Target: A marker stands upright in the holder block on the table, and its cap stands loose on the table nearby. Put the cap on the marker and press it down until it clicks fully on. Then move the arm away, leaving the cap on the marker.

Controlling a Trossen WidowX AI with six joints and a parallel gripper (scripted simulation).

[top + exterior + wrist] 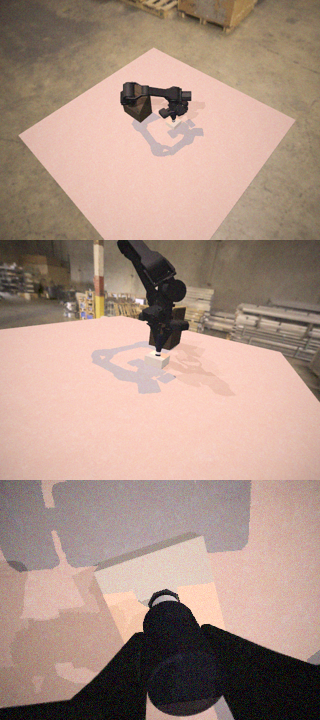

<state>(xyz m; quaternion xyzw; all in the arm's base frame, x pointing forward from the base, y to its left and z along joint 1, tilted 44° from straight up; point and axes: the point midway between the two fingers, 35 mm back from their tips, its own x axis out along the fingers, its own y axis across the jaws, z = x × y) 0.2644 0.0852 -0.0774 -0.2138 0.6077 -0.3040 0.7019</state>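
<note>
The dark marker is 1 cm below my gripper tip. Also, from my gripper tip: dark cylindrical cap (1 cm above); then cream holder block (6 cm below).
</note>
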